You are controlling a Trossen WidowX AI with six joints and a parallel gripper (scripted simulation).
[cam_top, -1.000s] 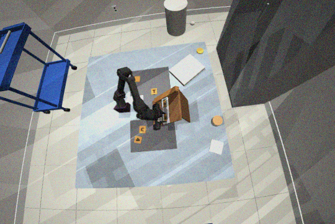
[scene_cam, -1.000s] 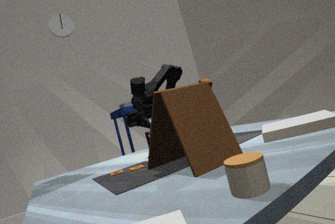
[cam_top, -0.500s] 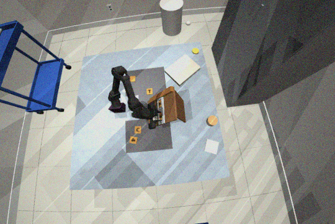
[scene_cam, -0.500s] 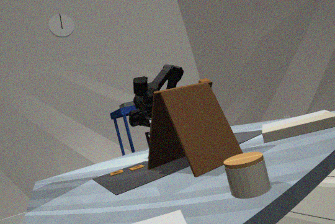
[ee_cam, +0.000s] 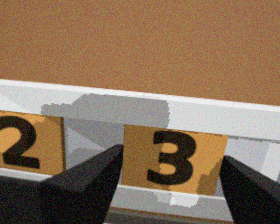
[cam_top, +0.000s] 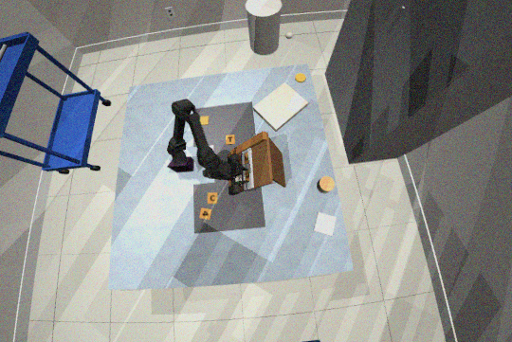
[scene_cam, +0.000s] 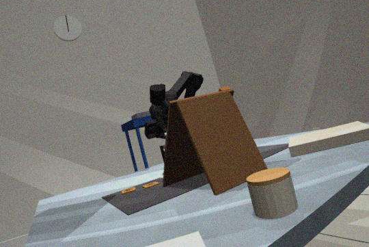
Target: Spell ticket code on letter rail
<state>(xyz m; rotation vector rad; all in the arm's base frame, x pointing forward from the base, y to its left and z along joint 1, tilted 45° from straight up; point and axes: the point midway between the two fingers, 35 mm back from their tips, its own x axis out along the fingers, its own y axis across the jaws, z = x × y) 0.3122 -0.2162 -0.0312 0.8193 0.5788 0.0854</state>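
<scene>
The white ticket is 5 cm behind my gripper tip, 1 cm to the left of it and 7 cm below it. Round my gripper tip: cream slab 29 cm ahead, 42 cm to the left, 14 cm below; tan-lidded jar 39 cm ahead, 12 cm to the right, 13 cm below; white card 33 cm ahead, 32 cm to the right, 16 cm below.
</scene>
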